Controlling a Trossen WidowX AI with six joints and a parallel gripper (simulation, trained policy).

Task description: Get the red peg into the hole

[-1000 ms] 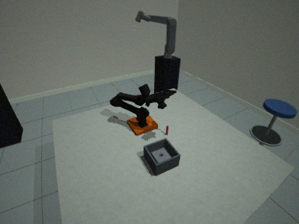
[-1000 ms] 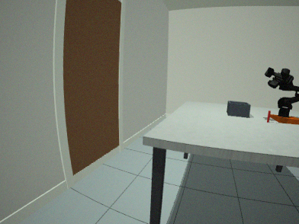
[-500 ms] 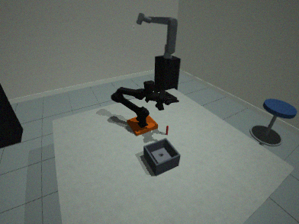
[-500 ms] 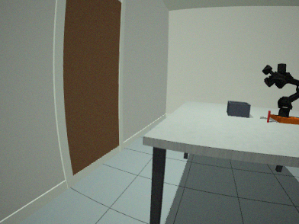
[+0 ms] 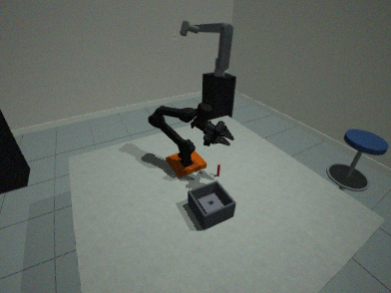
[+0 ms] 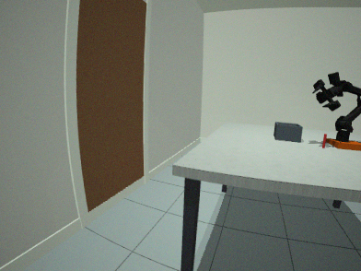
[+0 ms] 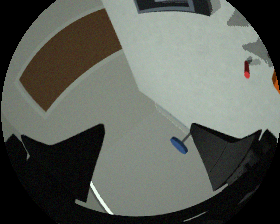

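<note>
Right now my gripper tip is 70 mm past the red peg, 10 mm to the left of it and 230 mm above it. The rest, counted from my gripper tip: grey plate (110 mm ahead, 180 mm to the right, 220 mm below); then dark box (110 mm ahead, 180 mm to the right, 240 mm below).
</note>
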